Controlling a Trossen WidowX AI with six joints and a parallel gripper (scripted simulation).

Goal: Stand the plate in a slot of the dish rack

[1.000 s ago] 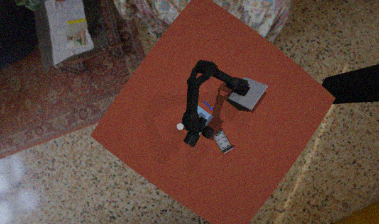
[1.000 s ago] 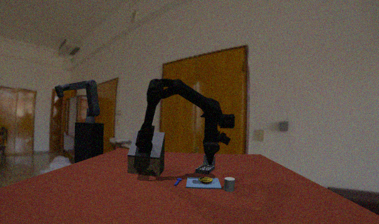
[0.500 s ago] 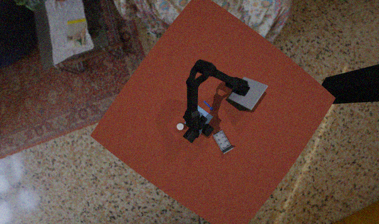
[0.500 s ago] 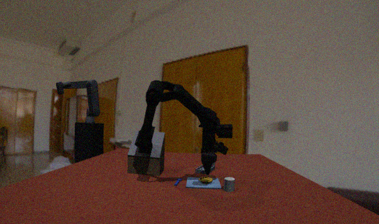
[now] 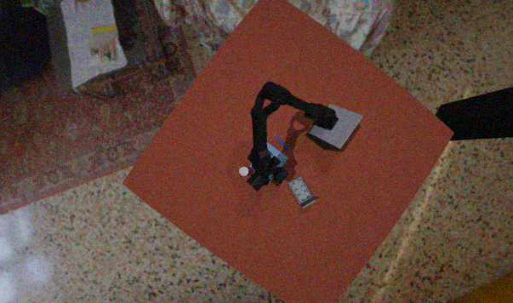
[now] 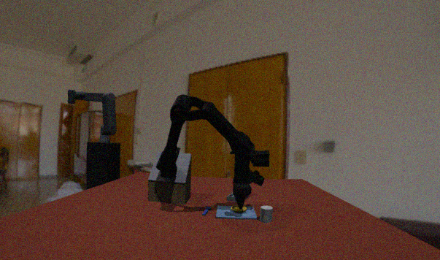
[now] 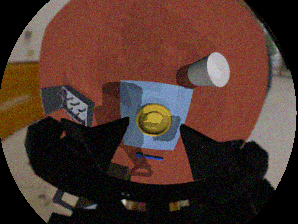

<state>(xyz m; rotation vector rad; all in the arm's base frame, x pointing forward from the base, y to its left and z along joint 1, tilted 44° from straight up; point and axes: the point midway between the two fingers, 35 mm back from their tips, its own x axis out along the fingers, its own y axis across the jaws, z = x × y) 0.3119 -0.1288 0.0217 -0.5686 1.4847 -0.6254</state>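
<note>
The yellow plate is 2 cm below my gripper tip. From my gripper tip the other things lie so: blue spoon: 13 cm behind, 1 cm to the left, 3 cm below; light blue mat: 2 cm behind, 3 cm below; white cup: 9 cm ahead, 7 cm to the right, 1 cm below.
</note>
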